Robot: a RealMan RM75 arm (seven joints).
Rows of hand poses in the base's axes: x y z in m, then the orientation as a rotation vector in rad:
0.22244 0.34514 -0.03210 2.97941 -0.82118 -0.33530
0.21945 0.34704 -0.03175 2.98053 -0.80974 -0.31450
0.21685 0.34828 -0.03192 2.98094 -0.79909 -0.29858
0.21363 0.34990 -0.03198 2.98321 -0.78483 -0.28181
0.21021 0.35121 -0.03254 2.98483 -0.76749 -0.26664
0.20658 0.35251 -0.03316 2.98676 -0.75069 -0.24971
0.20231 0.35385 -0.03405 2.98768 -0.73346 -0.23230
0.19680 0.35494 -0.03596 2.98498 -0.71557 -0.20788
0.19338 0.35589 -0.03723 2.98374 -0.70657 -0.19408
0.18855 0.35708 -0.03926 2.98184 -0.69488 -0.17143
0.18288 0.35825 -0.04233 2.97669 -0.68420 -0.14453
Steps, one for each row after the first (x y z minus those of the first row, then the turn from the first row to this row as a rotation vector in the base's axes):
-0.00299 0.00190 0.00035 -0.00662 -0.01172 0.00791
-0.00559 0.00314 0.00018 -0.01233 -0.02046 0.01516
-0.00881 0.00476 0.00012 -0.01705 -0.03007 0.02489
-0.01223 0.00607 -0.00044 -0.02234 -0.03837 0.03654
-0.01586 0.00737 -0.00106 -0.02754 -0.04791 0.04790
-0.02013 0.00871 -0.00195 -0.03369 -0.05748 0.05951
-0.02564 0.00980 -0.00386 -0.04482 -0.07025 0.07153
-0.02906 0.01075 -0.00513 -0.05057 -0.07769 0.07762
-0.03389 0.01194 -0.00716 -0.05927 -0.09023 0.08562
-0.03956 0.01311 -0.01023 -0.07164 -0.10461 0.09290

